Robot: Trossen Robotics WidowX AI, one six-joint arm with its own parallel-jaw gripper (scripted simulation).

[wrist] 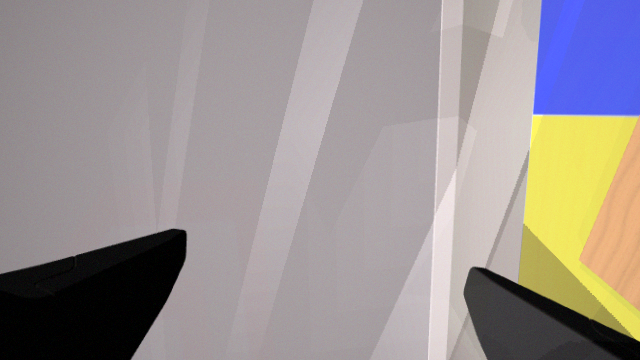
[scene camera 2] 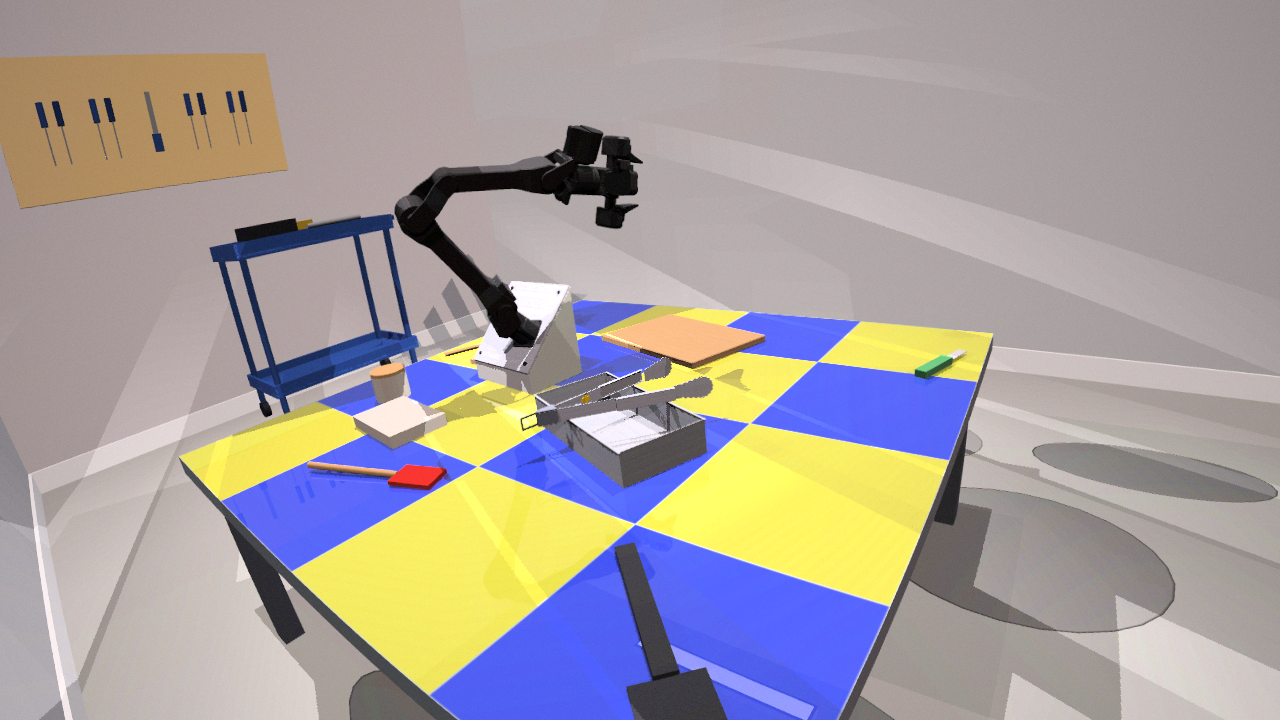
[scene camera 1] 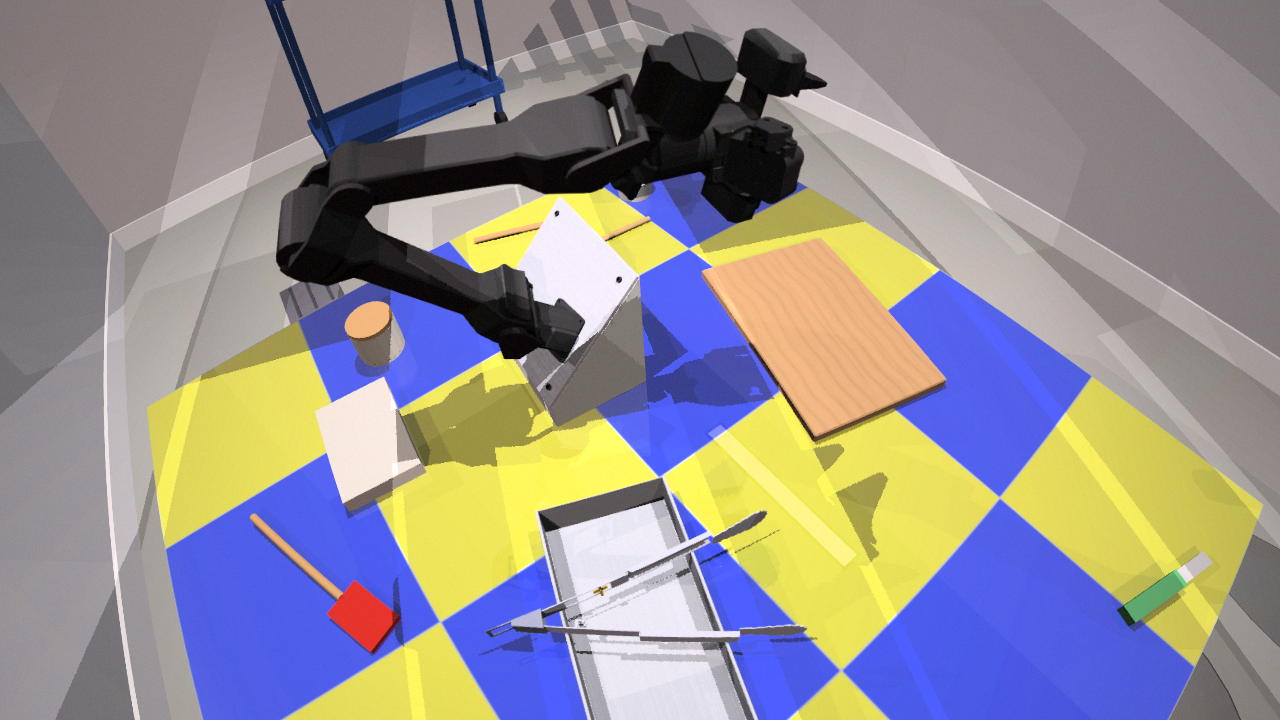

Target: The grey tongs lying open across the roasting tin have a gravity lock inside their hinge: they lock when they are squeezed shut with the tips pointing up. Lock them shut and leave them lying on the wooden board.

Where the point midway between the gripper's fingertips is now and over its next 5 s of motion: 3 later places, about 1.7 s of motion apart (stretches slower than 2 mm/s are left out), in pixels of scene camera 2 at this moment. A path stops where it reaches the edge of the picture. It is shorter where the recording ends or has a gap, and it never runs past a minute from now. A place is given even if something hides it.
The gripper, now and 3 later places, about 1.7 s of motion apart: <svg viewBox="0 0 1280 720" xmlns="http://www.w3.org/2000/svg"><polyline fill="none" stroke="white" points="639,184 598,373 603,418 598,351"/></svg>
